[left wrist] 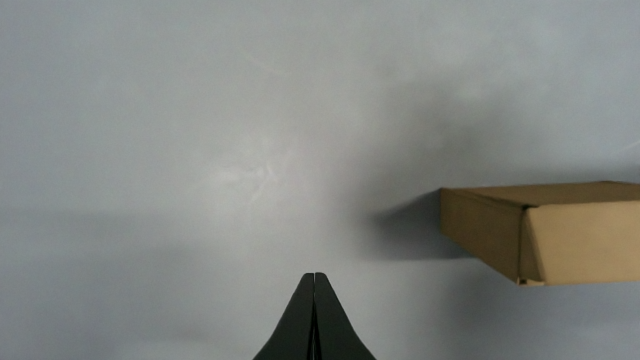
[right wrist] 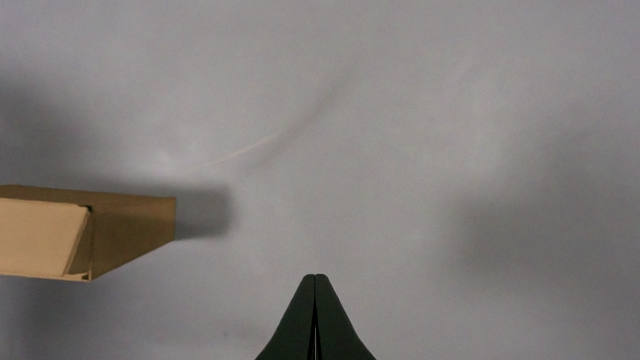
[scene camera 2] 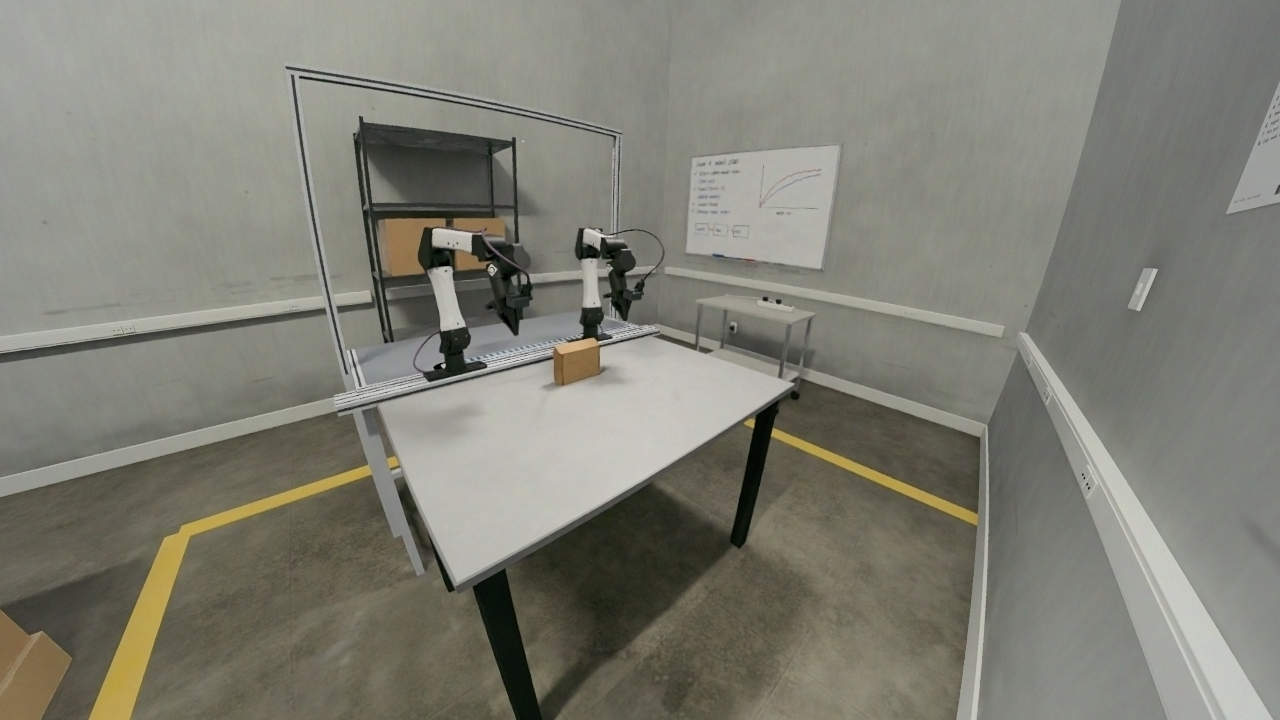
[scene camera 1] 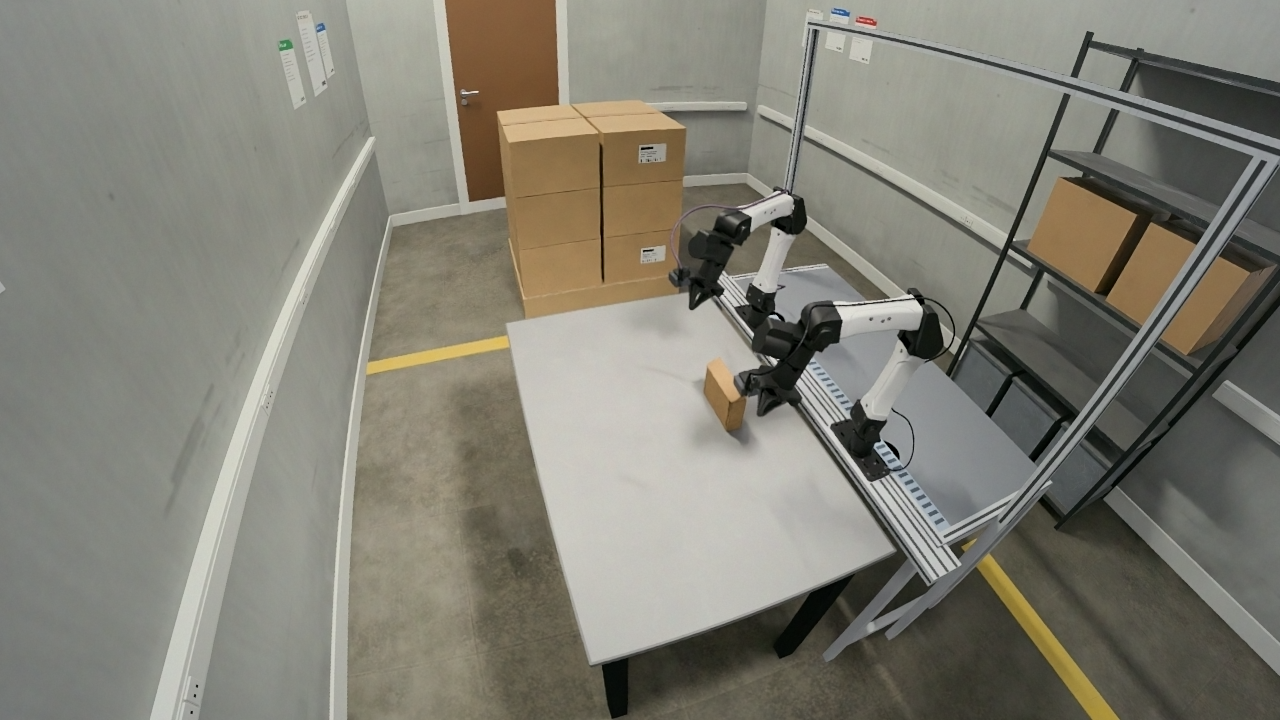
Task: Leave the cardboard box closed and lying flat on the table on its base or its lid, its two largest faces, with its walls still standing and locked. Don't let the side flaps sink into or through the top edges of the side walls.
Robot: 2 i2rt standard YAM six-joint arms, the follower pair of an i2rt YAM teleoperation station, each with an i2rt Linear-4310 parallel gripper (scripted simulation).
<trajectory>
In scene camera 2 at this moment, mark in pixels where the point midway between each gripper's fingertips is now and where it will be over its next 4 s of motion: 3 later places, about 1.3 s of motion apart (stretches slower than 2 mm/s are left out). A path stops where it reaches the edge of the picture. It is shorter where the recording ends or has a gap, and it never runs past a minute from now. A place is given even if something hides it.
My left gripper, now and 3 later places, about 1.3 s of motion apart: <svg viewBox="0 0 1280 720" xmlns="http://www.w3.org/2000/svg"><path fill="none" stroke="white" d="M625 321L618 337L619 337L618 338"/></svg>
My right gripper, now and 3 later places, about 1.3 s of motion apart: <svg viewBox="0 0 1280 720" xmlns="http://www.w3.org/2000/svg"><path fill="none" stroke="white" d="M516 336L528 358L530 358L533 356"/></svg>
</trajectory>
